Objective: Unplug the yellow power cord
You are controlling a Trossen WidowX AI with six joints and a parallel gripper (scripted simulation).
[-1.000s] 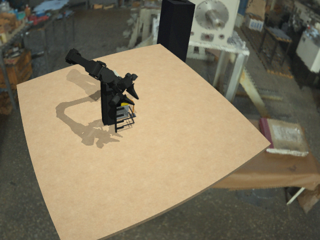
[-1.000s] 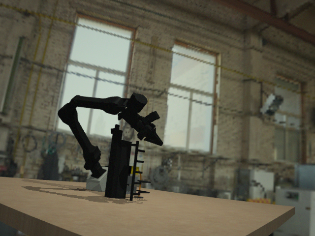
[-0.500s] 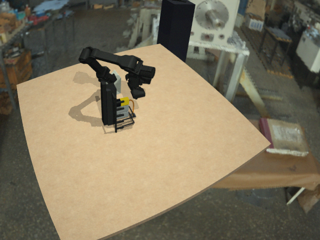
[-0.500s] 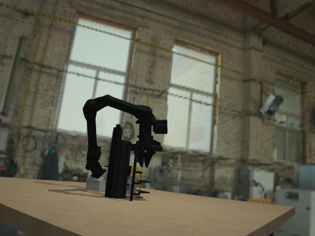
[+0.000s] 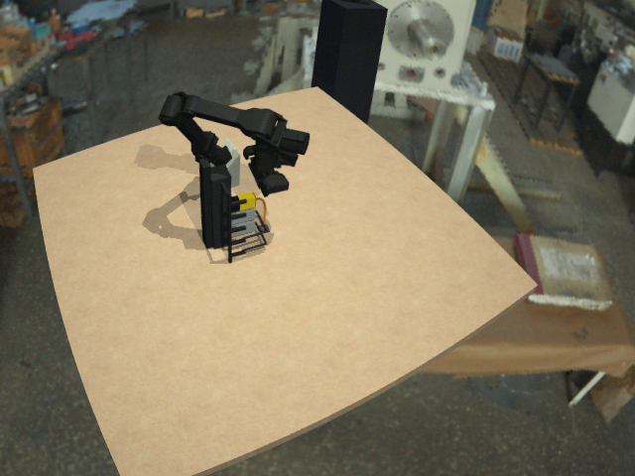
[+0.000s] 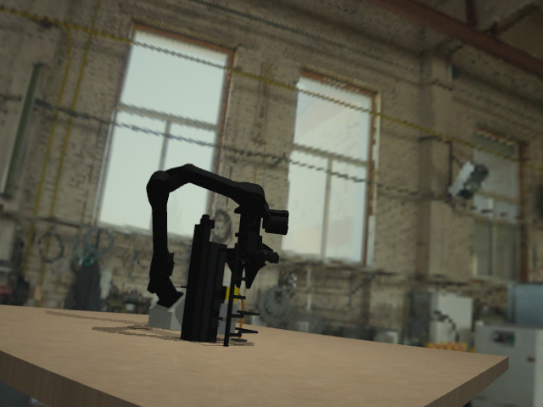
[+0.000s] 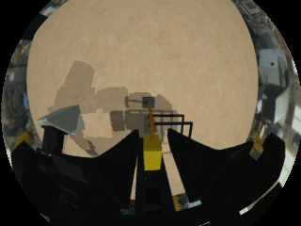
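My gripper tip is now 70 mm to the left of the yellow plug and 10 mm above it. The rest, counted from my gripper tip: power strip: 140 mm to the right, 20 mm below.
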